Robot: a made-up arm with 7 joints.
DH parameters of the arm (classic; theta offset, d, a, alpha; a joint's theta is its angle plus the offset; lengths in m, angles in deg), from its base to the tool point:
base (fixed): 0 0.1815 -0.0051 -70
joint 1: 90 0.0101 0.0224 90
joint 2: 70 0.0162 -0.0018 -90
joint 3: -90 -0.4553 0.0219 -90
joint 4: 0 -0.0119 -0.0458 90
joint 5: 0 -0.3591 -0.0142 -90
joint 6: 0 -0.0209 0.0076 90
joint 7: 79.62 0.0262 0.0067 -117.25
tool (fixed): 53.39 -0.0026 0 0
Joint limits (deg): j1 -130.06..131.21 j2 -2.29..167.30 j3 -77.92..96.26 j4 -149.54..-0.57 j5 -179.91..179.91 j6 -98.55..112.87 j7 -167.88..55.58
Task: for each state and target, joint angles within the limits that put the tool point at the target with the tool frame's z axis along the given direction. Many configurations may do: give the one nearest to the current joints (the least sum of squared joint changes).
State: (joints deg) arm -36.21 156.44 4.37 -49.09 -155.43 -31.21 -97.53
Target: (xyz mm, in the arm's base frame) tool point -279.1 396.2 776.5 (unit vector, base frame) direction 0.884 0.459 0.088
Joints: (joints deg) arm -56.01 145.99 12.03 -38.63 -132.36 -45.87 -101.26
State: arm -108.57 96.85 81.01 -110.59 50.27 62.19 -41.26
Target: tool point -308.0 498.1 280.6 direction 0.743 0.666 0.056
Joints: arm -111.70 102.38 89.95 -95.94 22.64 91.32 -37.45
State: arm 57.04 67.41 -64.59 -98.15 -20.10 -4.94 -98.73
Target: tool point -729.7 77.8 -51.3 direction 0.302 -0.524 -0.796
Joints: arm 74.17 39.44 -77.92 -55.43 -30.03 -3.03 -106.43
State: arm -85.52 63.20 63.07 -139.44 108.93 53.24 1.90
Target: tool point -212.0 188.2 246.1 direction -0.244 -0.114 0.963
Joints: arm -105.75 108.15 80.53 -147.60 97.04 36.14 -13.44
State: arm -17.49 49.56 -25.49 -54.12 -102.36 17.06 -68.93
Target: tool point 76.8 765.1 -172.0 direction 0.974 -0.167 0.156
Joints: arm -0.85 68.89 -16.12 -18.02 -97.70 63.97 -71.73
